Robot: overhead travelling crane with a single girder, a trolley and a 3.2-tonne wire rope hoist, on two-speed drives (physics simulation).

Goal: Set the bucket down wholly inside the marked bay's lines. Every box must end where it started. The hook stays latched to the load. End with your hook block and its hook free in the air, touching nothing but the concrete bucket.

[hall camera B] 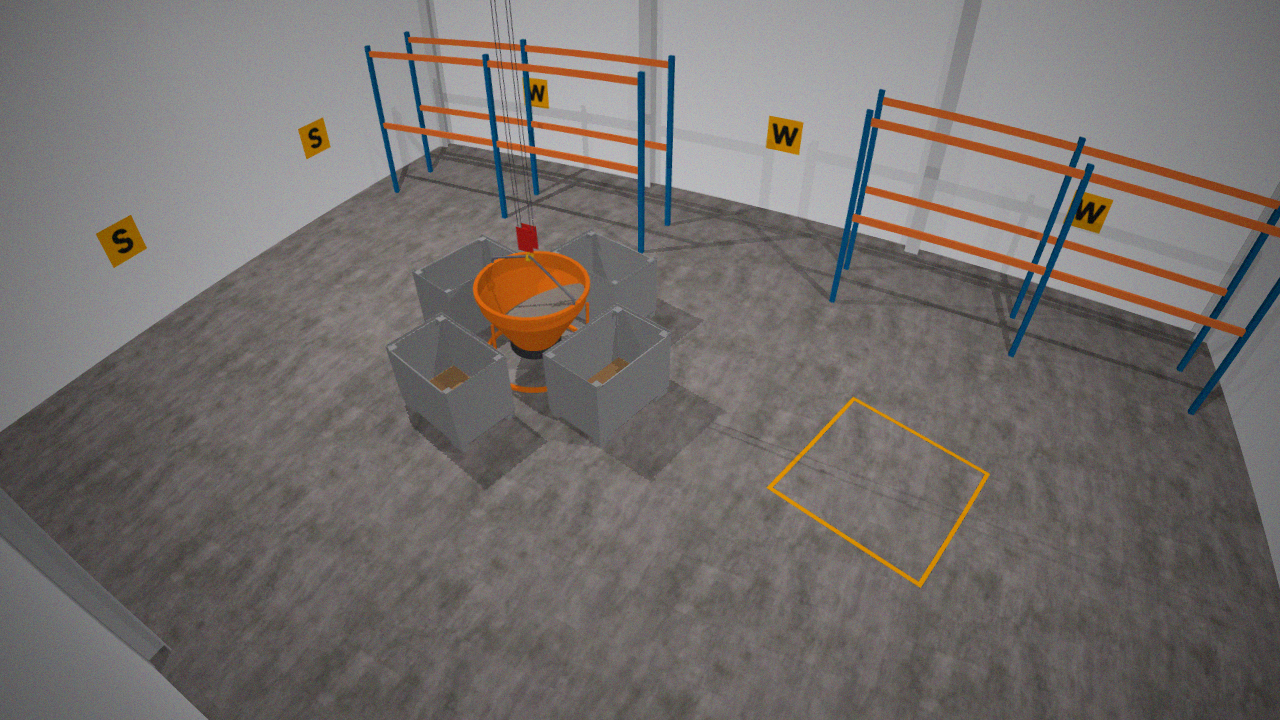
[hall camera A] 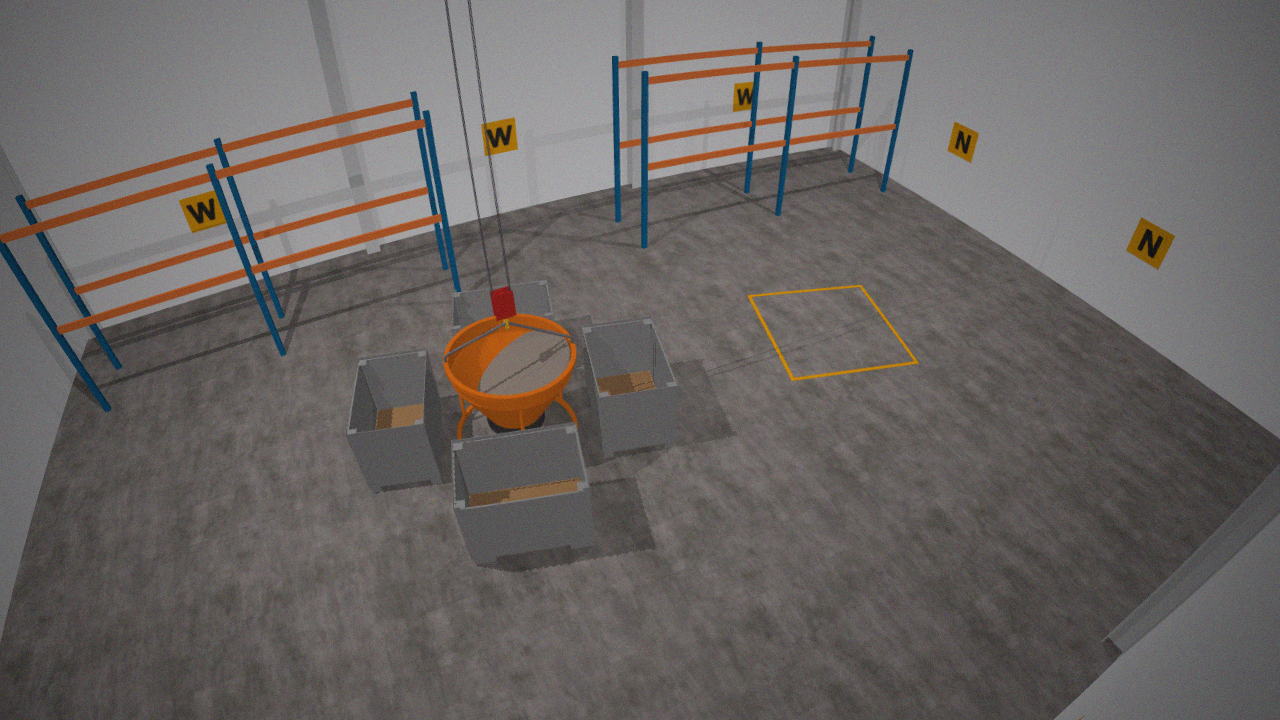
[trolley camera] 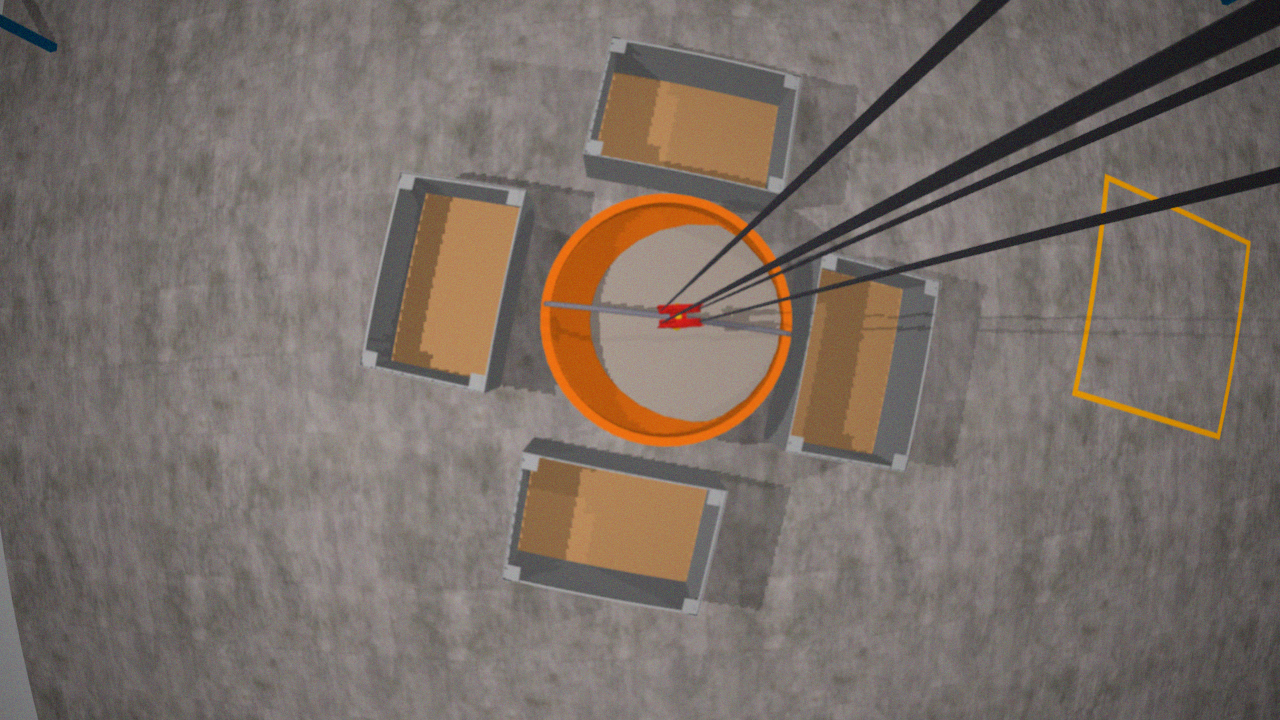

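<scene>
The orange concrete bucket (hall camera A: 510,407) (hall camera B: 534,331) (trolley camera: 572,268) is upright, low among four grey boxes, its foot ring partly hidden. Whether it touches the floor I cannot tell. My hook (hall camera A: 506,323) (hall camera B: 529,256) (trolley camera: 679,316), below the red hook block (hall camera A: 503,302) (hall camera B: 527,238), is above the rim and holds the bucket by two straight sling legs. Boxes stand at the front (hall camera A: 523,528), left (hall camera A: 393,461), right (hall camera A: 635,420) and back (hall camera A: 501,308) in hall camera A. The bay outline (hall camera A: 804,291) (hall camera B: 844,536) (trolley camera: 1146,415) lies beyond the right box.
One rack (hall camera A: 246,250) (hall camera B: 1051,259) and another rack (hall camera A: 644,161) (hall camera B: 640,161) stand along the W wall. The trolley view shows narrow gaps between the bucket rim and the surrounding box tops. The right box (trolley camera: 921,358) lies between bucket and bay there.
</scene>
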